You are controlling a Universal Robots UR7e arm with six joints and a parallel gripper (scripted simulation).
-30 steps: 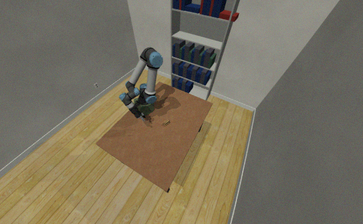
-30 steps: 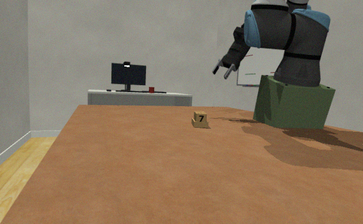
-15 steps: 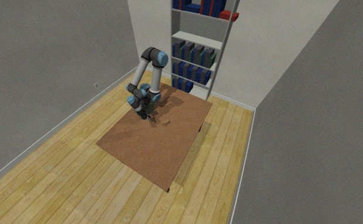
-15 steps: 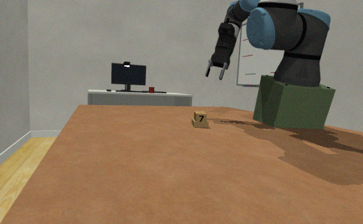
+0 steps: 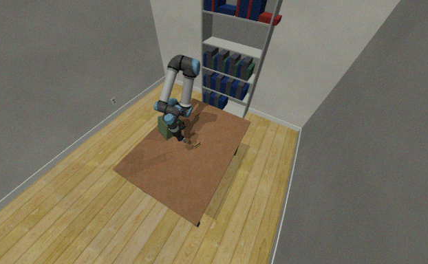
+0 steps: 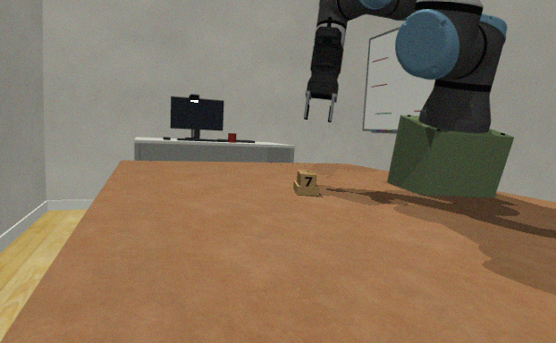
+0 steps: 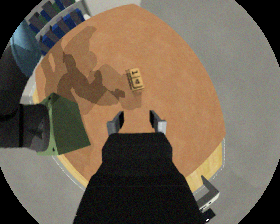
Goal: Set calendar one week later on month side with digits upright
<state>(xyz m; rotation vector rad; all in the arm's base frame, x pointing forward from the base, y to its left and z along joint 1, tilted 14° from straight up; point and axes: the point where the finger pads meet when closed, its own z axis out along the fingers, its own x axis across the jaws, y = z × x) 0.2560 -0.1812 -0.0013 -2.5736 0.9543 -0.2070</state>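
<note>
My gripper is now 8 cm short of the wooden tray, 9 cm to the right of it and 16 cm above it.
</note>
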